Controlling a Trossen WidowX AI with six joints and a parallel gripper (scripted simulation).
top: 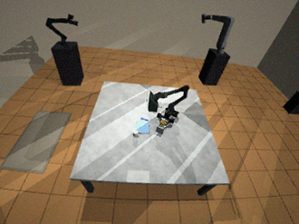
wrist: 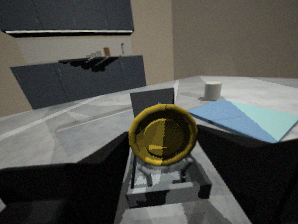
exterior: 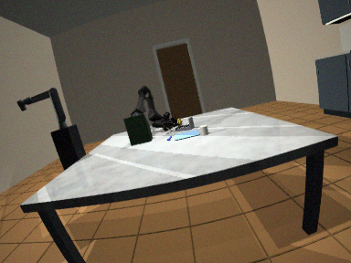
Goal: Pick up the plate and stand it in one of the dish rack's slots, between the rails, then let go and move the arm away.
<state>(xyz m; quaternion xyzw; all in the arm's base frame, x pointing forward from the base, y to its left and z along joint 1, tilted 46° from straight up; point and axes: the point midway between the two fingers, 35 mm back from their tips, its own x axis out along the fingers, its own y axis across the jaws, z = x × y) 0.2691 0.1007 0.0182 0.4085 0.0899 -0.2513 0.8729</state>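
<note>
Right now the yellow plate is 1 cm behind my gripper tip. The rest, counted from my gripper tip: light blue mat 20 cm to the right, 5 cm below; then grey dish rack 2 cm ahead, 1 cm to the right, 3 cm below; then blue spoon 11 cm behind, 18 cm to the right, 5 cm below.
</note>
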